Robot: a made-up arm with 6 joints. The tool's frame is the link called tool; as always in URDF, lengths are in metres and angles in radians. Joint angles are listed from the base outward.
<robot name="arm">
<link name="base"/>
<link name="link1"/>
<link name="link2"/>
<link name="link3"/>
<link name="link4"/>
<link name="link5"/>
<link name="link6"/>
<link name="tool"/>
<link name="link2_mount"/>
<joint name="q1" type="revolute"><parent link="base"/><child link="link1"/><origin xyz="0.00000 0.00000 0.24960"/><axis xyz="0 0 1"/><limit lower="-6.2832" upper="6.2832"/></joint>
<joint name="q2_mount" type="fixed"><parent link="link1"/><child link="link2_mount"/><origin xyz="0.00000 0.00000 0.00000"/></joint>
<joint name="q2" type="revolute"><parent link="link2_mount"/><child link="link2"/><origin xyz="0.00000 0.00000 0.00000"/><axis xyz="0 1 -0.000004"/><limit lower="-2.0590" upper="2.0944"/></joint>
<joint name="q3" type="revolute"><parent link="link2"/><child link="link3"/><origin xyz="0.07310 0.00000 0.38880"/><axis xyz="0 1 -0.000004"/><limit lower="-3.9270" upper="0.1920"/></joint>
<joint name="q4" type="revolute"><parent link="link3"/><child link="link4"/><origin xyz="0.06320 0.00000 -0.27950"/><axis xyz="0 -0.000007 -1"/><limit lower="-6.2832" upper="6.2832"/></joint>
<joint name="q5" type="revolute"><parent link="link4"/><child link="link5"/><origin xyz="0.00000 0.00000 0.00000"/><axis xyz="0 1 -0.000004"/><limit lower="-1.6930" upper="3.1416"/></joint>
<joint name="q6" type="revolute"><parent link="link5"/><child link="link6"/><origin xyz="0.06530 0.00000 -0.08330"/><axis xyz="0 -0.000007 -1"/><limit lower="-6.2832" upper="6.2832"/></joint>
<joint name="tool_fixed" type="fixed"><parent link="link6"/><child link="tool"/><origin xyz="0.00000 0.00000 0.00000" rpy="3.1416 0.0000 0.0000"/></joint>
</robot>
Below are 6 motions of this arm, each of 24 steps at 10 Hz.
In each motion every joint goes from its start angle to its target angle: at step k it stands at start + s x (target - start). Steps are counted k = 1, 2, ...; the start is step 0. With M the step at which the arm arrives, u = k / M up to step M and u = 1 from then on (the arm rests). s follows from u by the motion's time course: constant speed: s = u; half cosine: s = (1 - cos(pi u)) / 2; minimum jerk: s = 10 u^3 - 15 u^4 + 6 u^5.
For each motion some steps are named. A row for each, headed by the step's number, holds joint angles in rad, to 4 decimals.
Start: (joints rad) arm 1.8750 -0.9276 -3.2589 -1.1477 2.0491 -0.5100
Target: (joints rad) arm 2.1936 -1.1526 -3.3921 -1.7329 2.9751 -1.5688
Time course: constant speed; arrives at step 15
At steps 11, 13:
11: 2.1086 -1.0926 -3.3566 -1.5768 2.7282 -1.2865
13: 2.1511 -1.1226 -3.3743 -1.6549 2.8516 -1.4276

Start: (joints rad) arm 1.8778 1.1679 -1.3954 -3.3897 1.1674 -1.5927
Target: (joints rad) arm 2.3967 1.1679 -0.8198 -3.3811 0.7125 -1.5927
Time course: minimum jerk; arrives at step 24
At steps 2, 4, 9, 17, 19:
2: 1.8804 1.1679 -1.3925 -3.3897 1.1651 -1.5927
4: 1.8962 1.1679 -1.3750 -3.3894 1.1513 -1.5927
9: 2.0206 1.1679 -1.2370 -3.3873 1.0422 -1.5927
17: 2.3177 1.1679 -0.9074 -3.3824 0.7818 -1.5927
19: 2.3632 1.1679 -0.8569 -3.3817 0.7419 -1.5927

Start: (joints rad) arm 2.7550 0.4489 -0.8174 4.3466 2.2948 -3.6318
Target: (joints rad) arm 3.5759 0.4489 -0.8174 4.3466 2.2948 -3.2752
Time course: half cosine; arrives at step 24
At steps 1, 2, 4, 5, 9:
1: 2.7585 0.4489 -0.8174 4.3466 2.2948 -3.6303
2: 2.7690 0.4489 -0.8174 4.3466 2.2948 -3.6257
4: 2.8100 0.4489 -0.8174 4.3466 2.2948 -3.6079
5: 2.8398 0.4489 -0.8174 4.3466 2.2948 -3.5950
9: 3.0084 0.4489 -0.8174 4.3466 2.2948 -3.5217

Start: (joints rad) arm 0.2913 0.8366 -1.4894 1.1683 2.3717 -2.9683
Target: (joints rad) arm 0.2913 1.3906 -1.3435 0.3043 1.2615 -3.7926
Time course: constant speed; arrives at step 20
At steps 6, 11, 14, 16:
6: 0.2913 1.0028 -1.4456 0.9091 2.0386 -3.2156
11: 0.2913 1.1413 -1.4092 0.6931 1.7611 -3.4217
14: 0.2913 1.2244 -1.3873 0.5635 1.5946 -3.5453
16: 0.2913 1.2798 -1.3727 0.4771 1.4835 -3.6277

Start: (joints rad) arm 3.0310 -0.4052 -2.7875 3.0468 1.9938 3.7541
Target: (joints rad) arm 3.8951 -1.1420 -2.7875 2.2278 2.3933 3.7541
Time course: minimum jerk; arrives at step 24
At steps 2, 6, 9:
2: 3.0354 -0.4089 -2.7875 3.0426 1.9958 3.7541
6: 3.1204 -0.4815 -2.7875 2.9620 2.0352 3.7541
9: 3.2688 -0.6080 -2.7875 2.8214 2.1037 3.7541

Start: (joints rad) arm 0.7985 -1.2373 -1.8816 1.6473 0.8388 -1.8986
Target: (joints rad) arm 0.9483 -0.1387 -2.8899 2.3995 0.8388 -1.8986
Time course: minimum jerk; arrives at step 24
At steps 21, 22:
21: 0.9459 -0.1563 -2.8737 2.3874 0.8388 -1.8986
22: 0.9475 -0.1443 -2.8848 2.3957 0.8388 -1.8986

